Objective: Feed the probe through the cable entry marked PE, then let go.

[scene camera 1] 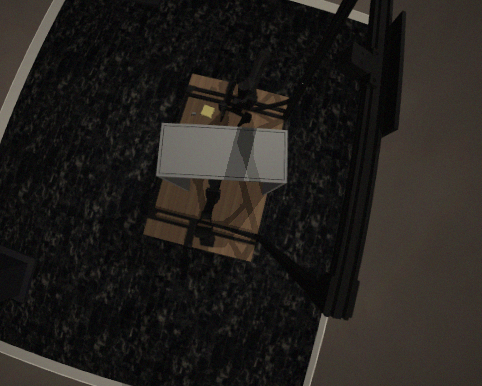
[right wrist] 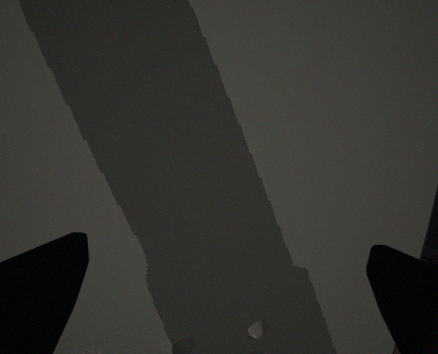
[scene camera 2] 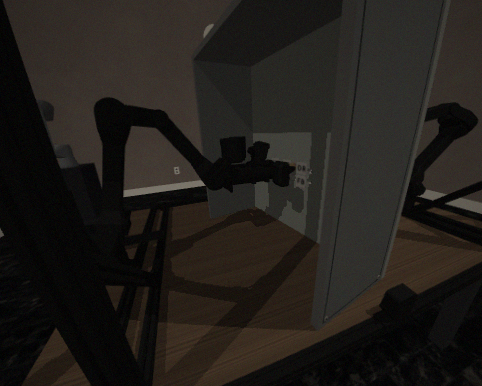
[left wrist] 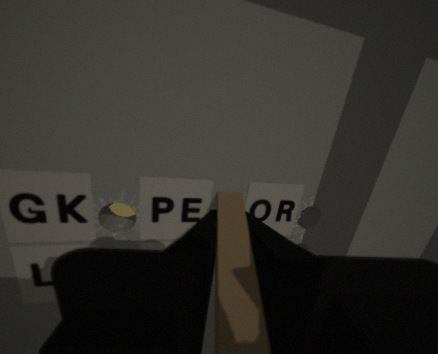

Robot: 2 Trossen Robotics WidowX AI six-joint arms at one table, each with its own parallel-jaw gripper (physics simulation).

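Places are measured from the left arm's base along level axes (x ahead, y left, z up), in millimetres.
Pixels of known places: left gripper, between the fingertips: (right wrist: 175, 330) (scene camera 2: 293, 168) (left wrist: 227, 217); right gripper, between the fingertips: (scene camera 1: 228, 125) (right wrist: 232, 254); right arm's base, origin of its link: (scene camera 1: 249, 103) (scene camera 2: 403, 206).
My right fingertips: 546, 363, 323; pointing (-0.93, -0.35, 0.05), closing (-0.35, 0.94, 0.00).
Observation:
Behind a point stands the place of what it marks, as x, y, z.
My left gripper (scene camera 2: 292, 170) @(439, 296, 192) (left wrist: 227, 217) @(439, 296, 192) is shut on the probe, a light-brown square stick (left wrist: 233, 225) @(418, 284, 202), inside the grey box, facing its labelled panel. In the left wrist view the PE label (left wrist: 176, 192) @(420, 320, 207) is just left of the probe tip and the OR label (left wrist: 276, 192) @(461, 276, 209) just right. The tip covers the gap between them; no hole shows there, and I cannot tell whether the tip is in an opening. My right gripper (scene camera 1: 232, 121) @(546, 363, 323) (right wrist: 232, 254) @(546, 363, 323) is open and empty behind the panel. The right wrist view shows a hole (right wrist: 256, 329) @(403, 351, 183) and a darker one (right wrist: 184, 346) @(443, 305, 183) with a faint orange edge.
The grey box (scene camera 1: 200, 150) @(320, 288, 543) (scene camera 2: 380, 150) @(544, 9, 278) stands on the wooden table (scene camera 1: 175, 197) @(34, 363, -19) (scene camera 2: 200, 320) @(266, -72, -19). The GK label (left wrist: 50, 182) @(381, 363, 210) has a round hole (left wrist: 117, 225) @(404, 348, 182) at its right; another hole (left wrist: 309, 217) @(492, 253, 186) is right of OR. A yellow square (scene camera 1: 207, 111) @(614, 656, -9) lies behind the box.

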